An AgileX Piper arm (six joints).
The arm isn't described. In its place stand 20 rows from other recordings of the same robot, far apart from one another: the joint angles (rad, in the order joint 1, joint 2, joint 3, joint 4, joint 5, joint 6), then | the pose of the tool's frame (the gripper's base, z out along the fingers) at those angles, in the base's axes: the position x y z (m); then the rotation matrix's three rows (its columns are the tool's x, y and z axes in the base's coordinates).
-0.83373 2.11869 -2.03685 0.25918 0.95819 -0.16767 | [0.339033 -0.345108 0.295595], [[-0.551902 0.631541 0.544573], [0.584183 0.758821 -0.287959], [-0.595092 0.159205 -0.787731]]
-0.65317 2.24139 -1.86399 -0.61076 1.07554 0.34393 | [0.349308 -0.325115 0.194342], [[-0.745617 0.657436 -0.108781], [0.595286 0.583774 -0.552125], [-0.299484 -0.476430 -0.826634]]
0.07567 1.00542 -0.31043 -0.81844 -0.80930 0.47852 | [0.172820 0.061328 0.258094], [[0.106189 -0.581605 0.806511], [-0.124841 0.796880 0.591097], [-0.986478 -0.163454 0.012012]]
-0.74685 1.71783 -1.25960 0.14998 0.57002 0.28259 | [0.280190 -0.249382 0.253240], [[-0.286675 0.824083 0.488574], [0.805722 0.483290 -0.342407], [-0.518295 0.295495 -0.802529]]
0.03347 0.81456 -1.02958 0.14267 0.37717 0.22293 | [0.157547 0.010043 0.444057], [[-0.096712 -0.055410 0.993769], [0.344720 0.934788 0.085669], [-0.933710 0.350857 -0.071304]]
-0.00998 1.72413 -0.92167 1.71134 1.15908 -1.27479 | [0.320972 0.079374 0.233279], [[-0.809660 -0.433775 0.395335], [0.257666 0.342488 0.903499], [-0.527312 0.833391 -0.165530]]
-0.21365 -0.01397 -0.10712 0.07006 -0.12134 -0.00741 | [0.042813 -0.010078 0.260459], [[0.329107 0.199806 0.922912], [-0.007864 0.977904 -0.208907], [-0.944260 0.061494 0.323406]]
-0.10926 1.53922 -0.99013 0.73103 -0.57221 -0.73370 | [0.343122 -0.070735 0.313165], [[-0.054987 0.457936 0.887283], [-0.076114 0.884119 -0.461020], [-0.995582 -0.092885 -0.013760]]
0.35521 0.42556 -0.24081 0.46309 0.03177 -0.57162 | [0.093962 0.036232 0.260783], [[-0.077931 -0.371602 0.925115], [-0.144639 0.922334 0.358301], [-0.986411 -0.105885 -0.125627]]
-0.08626 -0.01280 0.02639 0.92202 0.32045 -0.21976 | [0.054759 0.018190 0.187445], [[-0.199470 -0.051043 0.978574], [0.625869 0.761772 0.167309], [-0.753989 0.645832 -0.120004]]
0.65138 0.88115 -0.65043 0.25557 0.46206 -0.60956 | [0.134089 0.115123 0.300834], [[-0.161563 -0.793188 0.587154], [-0.586398 0.555704 0.589348], [-0.793747 -0.249089 -0.554905]]
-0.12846 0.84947 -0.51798 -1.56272 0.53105 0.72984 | [0.159894 -0.067121 0.301910], [[-0.606023 0.221712 0.763924], [-0.564245 0.557111 -0.609307], [-0.560681 -0.800295 -0.212522]]
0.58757 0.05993 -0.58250 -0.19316 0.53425 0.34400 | [0.007956 -0.005388 0.347656], [[-0.014465 -0.475515 0.879588], [0.201171 0.860309 0.468401], [-0.979449 0.183723 0.083215]]
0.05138 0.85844 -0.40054 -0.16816 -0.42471 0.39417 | [0.176444 0.015358 0.296042], [[0.018607 -0.128158 0.991579], [0.239091 0.963548 0.120049], [-0.970819 0.234844 0.048570]]
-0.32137 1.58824 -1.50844 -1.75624 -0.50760 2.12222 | [0.368301 -0.076791 0.420958], [[-0.142610 -0.133873 0.980684], [0.356224 0.917475 0.177046], [-0.923454 0.374591 -0.083152]]
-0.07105 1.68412 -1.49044 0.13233 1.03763 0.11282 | [0.359530 -0.015221 0.312275], [[-0.887576 0.185460 0.421681], [0.241852 0.966678 0.083907], [-0.392068 0.176458 -0.902854]]
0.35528 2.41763 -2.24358 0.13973 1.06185 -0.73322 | [0.489497 0.193420 0.199031], [[-0.429775 -0.835466 0.342477], [-0.812563 0.523259 0.256792], [-0.393745 -0.167921 -0.903752]]
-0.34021 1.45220 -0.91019 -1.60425 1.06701 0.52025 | [0.237831 -0.168678 0.300682], [[-0.988699 0.076571 0.128881], [-0.111759 0.196528 -0.974108], [-0.099917 -0.977504 -0.185750]]
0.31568 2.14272 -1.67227 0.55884 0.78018 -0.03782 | [0.432243 0.176874 0.191663], [[-0.947853 -0.110687 0.298868], [0.052872 0.870148 0.489947], [-0.314290 0.480200 -0.818920]]
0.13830 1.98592 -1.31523 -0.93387 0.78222 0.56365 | [0.406715 0.004548 0.178643], [[-0.898815 -0.047862 0.435707], [-0.290993 0.808530 -0.511470], [-0.327802 -0.586505 -0.740647]]
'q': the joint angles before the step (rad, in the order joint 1, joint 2, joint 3, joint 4, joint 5, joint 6). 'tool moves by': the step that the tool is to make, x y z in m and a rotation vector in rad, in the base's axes. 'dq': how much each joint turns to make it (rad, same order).
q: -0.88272 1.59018 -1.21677 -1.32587 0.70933 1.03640
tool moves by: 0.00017 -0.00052 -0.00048 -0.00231 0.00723 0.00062
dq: -0.00001 0.00245 0.00000 -0.00692 0.00144 -0.00003
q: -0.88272 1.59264 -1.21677 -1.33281 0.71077 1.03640
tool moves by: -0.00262 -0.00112 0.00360 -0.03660 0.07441 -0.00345
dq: 0.00001 -0.00001 0.00000 -0.06156 0.02963 -0.01985
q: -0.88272 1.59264 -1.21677 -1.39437 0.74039 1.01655
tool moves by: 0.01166 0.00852 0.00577 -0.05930 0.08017 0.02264
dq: 0.05377 -0.00001 0.00001 -0.08648 0.05860 0.00000
